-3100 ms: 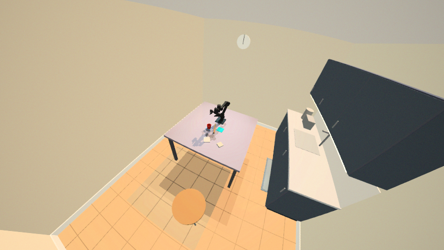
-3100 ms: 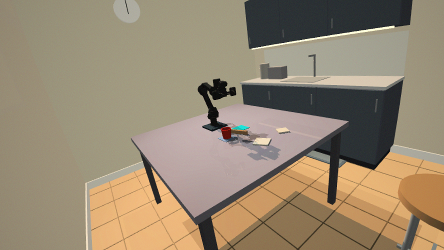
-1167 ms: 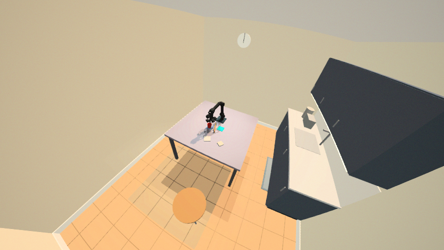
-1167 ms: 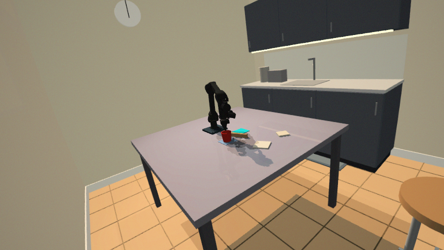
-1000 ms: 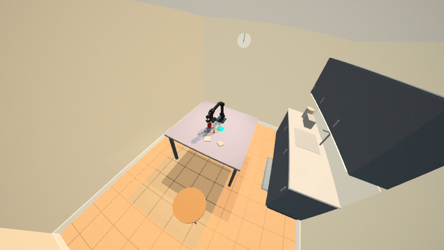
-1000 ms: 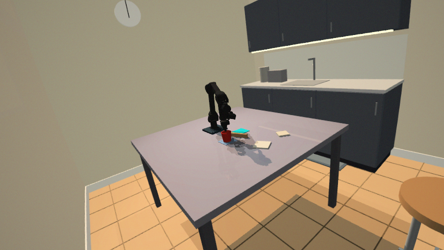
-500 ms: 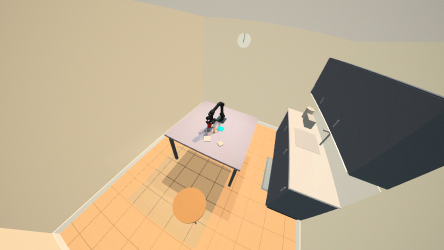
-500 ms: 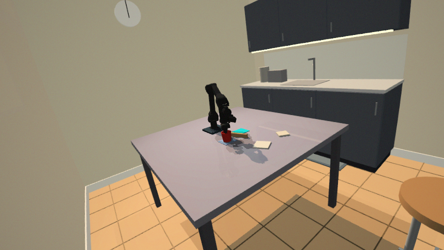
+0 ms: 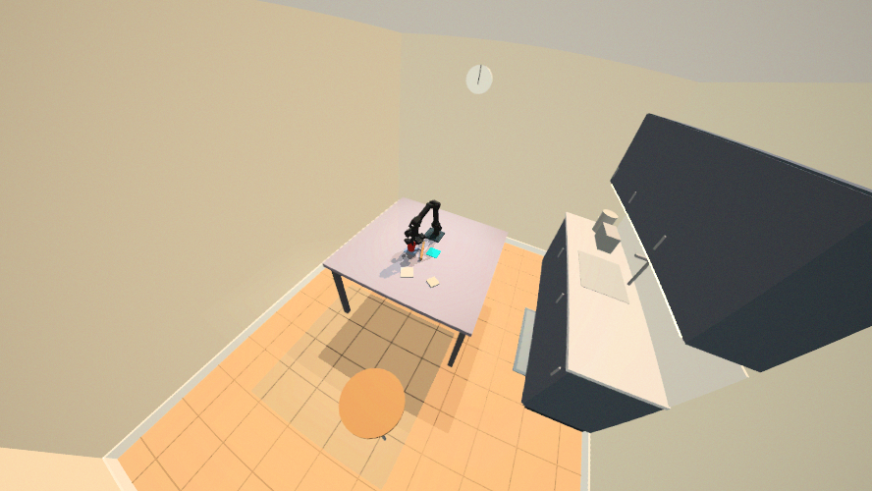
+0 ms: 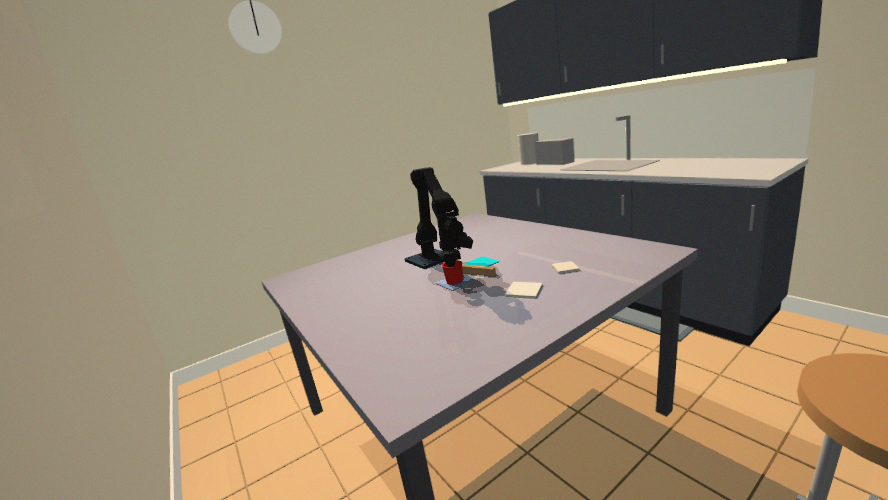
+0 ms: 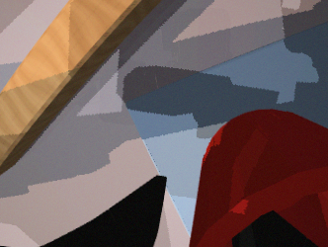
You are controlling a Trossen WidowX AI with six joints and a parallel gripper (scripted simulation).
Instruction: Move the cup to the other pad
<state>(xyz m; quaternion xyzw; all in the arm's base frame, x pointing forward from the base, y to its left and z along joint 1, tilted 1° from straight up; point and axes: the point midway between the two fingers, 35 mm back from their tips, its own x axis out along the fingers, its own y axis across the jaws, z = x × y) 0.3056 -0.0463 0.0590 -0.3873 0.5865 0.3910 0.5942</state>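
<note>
Now: the pale blue pad 4 cm below my gripper tip, 3 cm ahead of it and 1 cm to the right of it. From my gripper tip the other things lie so: red cup (3 cm ahead, 1 cm to the right); then wooden bar (8 cm to the left, 3 cm below, 2 cm behind); then turquoise pad (17 cm to the left, 6 cm behind, 4 cm below).
</note>
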